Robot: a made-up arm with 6 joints. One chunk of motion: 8 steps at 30 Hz.
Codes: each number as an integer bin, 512 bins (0 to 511) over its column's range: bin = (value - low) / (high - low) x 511, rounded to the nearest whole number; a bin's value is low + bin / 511 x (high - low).
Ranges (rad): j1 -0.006..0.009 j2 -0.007..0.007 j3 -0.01..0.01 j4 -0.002..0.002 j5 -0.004..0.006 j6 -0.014..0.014
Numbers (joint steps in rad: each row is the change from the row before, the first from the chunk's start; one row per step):
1: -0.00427 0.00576 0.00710 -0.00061 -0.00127 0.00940
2: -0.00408 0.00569 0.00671 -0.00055 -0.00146 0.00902
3: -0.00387 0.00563 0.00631 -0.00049 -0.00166 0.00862
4: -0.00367 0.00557 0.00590 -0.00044 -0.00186 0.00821
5: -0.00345 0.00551 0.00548 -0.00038 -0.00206 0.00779
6: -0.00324 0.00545 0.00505 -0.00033 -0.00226 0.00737
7: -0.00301 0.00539 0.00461 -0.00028 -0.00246 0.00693
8: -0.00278 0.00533 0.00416 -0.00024 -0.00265 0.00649
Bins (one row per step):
1: 59 466 437 178 140 427
2: 65 463 427 185 130 420
3: 73 461 417 193 120 413
4: 79 459 406 199 109 405
5: 87 457 396 207 99 398
6: 94 454 385 213 89 390
7: 102 452 373 220 79 382
8: 110 450 362 225 69 374

